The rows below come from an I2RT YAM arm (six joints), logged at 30 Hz.
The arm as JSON. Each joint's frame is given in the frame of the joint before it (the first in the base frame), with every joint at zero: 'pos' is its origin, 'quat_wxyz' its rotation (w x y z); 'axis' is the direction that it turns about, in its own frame. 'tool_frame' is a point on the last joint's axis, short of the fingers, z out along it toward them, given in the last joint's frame.
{
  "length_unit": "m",
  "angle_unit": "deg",
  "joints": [
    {
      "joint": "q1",
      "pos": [
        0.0,
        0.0,
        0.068
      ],
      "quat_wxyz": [
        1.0,
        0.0,
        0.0,
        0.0
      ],
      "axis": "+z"
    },
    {
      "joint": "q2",
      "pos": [
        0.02,
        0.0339,
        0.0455
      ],
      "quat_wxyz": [
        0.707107,
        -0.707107,
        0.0,
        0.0
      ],
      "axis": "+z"
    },
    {
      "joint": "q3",
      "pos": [
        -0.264,
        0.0,
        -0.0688
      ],
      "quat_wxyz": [
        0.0,
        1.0,
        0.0,
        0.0
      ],
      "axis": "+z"
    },
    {
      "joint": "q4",
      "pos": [
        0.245,
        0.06,
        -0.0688
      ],
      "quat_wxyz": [
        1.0,
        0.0,
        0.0,
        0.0
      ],
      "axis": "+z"
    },
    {
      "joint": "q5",
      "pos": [
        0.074,
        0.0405,
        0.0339
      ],
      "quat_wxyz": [
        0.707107,
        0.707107,
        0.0,
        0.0
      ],
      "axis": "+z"
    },
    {
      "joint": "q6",
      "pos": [
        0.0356,
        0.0,
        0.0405
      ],
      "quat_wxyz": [
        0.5,
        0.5,
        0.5,
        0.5
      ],
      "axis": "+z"
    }
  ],
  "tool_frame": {
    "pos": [
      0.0,
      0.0,
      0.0
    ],
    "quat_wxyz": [
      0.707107,
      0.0,
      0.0,
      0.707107
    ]
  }
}
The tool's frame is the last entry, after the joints.
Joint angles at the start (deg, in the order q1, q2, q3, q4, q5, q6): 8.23, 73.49, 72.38, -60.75, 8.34, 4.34
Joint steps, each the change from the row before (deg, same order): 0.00, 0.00, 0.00, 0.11, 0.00, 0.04; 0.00, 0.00, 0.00, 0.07, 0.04, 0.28; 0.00, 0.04, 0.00, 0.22, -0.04, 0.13; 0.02, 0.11, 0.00, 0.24, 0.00, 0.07; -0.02, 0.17, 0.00, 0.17, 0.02, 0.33; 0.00, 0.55, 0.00, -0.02, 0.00, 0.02; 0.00, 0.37, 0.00, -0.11, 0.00, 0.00; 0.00, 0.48, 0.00, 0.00, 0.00, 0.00; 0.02, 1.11, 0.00, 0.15, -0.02, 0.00; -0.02, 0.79, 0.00, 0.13, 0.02, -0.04; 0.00, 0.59, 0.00, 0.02, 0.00, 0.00; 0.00, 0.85, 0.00, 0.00, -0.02, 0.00; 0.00, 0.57, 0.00, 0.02, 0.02, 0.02; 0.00, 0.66, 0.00, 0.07, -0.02, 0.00
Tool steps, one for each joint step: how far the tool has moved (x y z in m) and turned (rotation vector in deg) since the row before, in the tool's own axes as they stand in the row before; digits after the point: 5 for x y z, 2 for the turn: -0.00021, 0.00002, 0.00000, -0.01, -0.11, 0.06; -0.00013, -0.00001, 0.00000, 0.03, -0.07, 0.29; -0.00047, 0.00009, 0.00020, -0.05, -0.17, 0.16; -0.00060, 0.00022, 0.00055, -0.02, -0.13, 0.07; -0.00055, 0.00008, 0.00089, 0.03, 0.00, 0.35; -0.00065, 0.00048, 0.00284, 0.05, 0.56, -0.06; -0.00026, 0.00031, 0.00191, 0.04, 0.47, -0.07; -0.00061, 0.00042, 0.00248, 0.04, 0.47, -0.07; -0.00166, 0.00110, 0.00573, 0.06, 0.95, -0.16; -0.00124, 0.00061, 0.00410, 0.09, 0.65, -0.12; -0.00077, 0.00052, 0.00306, 0.05, 0.56, -0.08; -0.00104, 0.00076, 0.00440, 0.06, 0.84, -0.12; -0.00075, 0.00049, 0.00295, 0.07, 0.54, -0.06; -0.00095, 0.00060, 0.00342, 0.03, 0.58, -0.09
